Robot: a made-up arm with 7 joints. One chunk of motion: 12 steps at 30 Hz.
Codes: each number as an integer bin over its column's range. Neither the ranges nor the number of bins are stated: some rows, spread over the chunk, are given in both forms.
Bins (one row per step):
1: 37 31 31 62 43 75 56
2: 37 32 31 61 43 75 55
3: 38 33 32 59 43 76 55
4: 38 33 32 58 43 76 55
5: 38 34 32 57 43 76 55
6: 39 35 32 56 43 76 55
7: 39 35 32 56 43 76 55
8: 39 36 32 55 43 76 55
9: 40 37 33 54 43 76 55
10: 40 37 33 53 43 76 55
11: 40 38 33 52 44 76 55
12: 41 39 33 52 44 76 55
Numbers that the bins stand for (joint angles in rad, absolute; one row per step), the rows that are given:
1: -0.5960 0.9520 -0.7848 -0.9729 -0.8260 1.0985 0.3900
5: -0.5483 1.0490 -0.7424 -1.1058 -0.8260 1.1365 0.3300
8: -0.5006 1.1136 -0.7424 -1.1589 -0.8260 1.1365 0.3300
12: -0.4053 1.2106 -0.7000 -1.2386 -0.6989 1.1365 0.3300
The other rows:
2: -0.5960 0.9843 -0.7848 -0.9995 -0.8260 1.0985 0.3300
3: -0.5483 1.0167 -0.7424 -1.0526 -0.8260 1.1365 0.3300
4: -0.5483 1.0167 -0.7424 -1.0792 -0.8260 1.1365 0.3300
6: -0.5006 1.0813 -0.7424 -1.1323 -0.8260 1.1365 0.3300
7: -0.5006 1.0813 -0.7424 -1.1323 -0.8260 1.1365 0.3300
9: -0.4529 1.1460 -0.7000 -1.1855 -0.8260 1.1365 0.3300
10: -0.4529 1.1460 -0.7000 -1.2120 -0.8260 1.1365 0.3300
11: -0.4529 1.1783 -0.7000 -1.2386 -0.6989 1.1365 0.3300

